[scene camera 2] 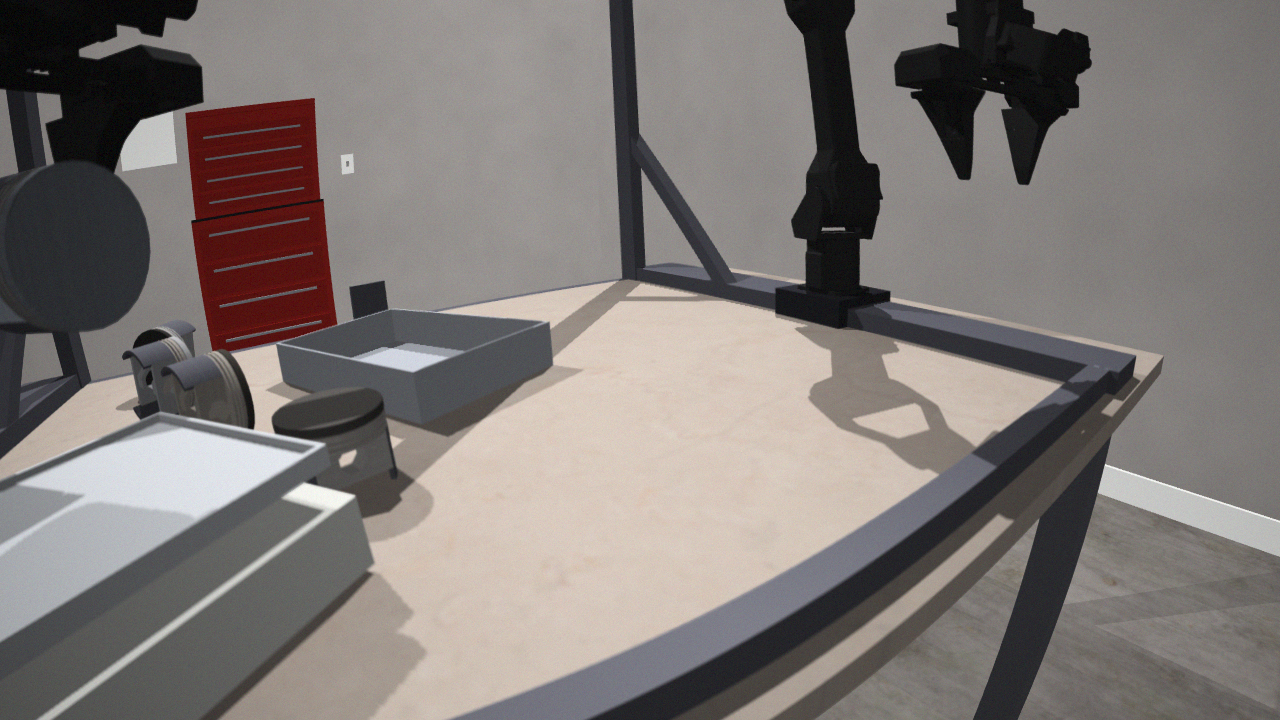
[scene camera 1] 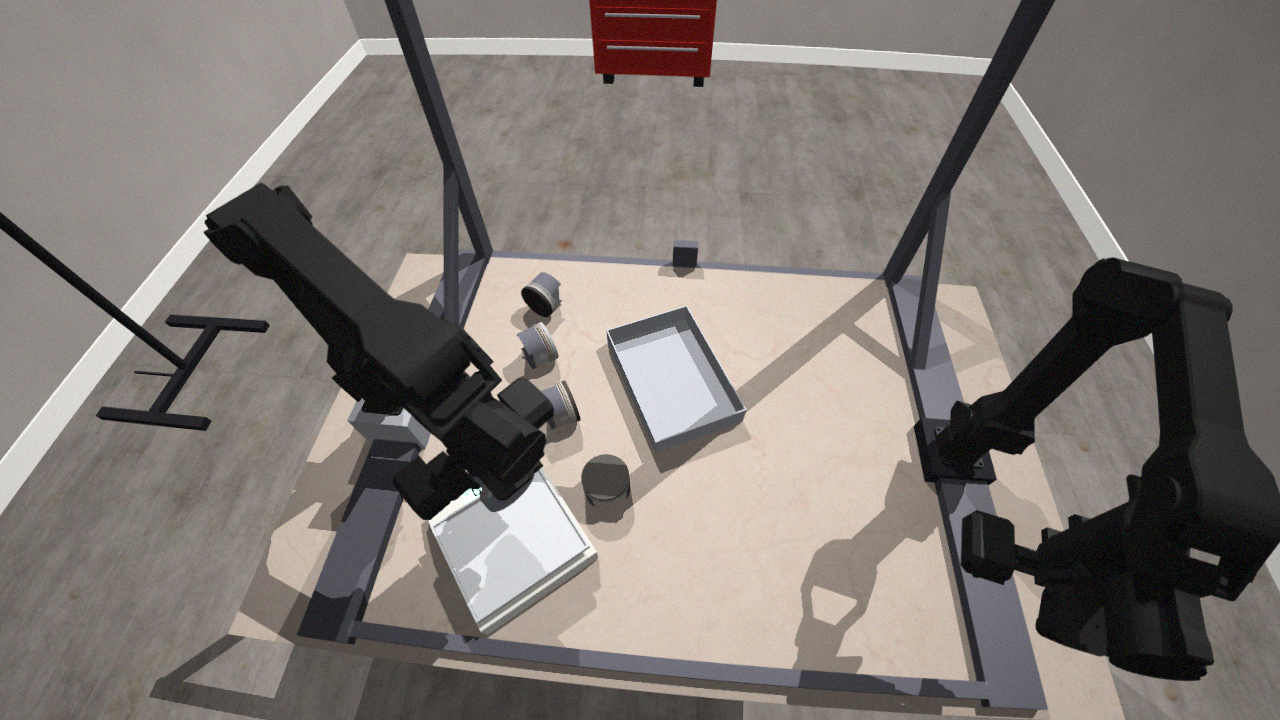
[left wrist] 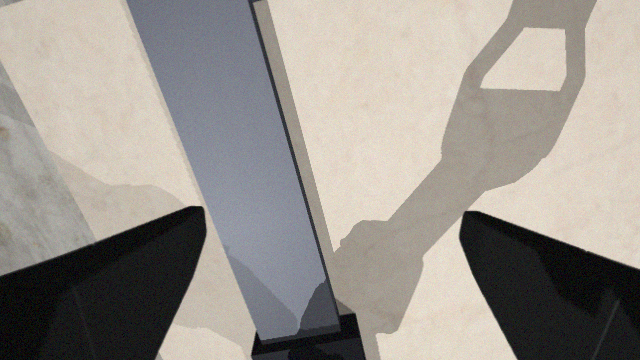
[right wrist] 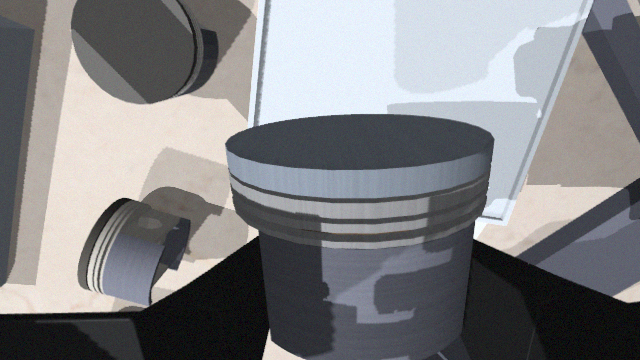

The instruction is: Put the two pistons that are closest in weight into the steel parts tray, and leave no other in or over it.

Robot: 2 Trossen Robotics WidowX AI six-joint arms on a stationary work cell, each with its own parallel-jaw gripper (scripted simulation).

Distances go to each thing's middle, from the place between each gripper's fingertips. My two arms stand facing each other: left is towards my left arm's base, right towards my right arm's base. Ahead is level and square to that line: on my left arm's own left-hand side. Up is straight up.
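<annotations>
With my right gripper I am 14 cm above the scale pan (scene camera 2: 94, 525), 6 cm short of it and 1 cm to the right of it. Counting from my right hand, I find the scale (scene camera 2: 190, 637) 16 cm below and 5 cm ahead, and the steel parts tray (scene camera 2: 507, 350) 18 cm below, 26 cm behind and 22 cm to the left.
My left gripper is 19 cm above the steel parts tray, 35 cm past it and 40 cm to the left of it. Seen from my left hand, the scale pan is 15 cm below, 4 cm behind and 61 cm to the right, while the scale is 16 cm below, 5 cm behind and 62 cm to the right.
</annotations>
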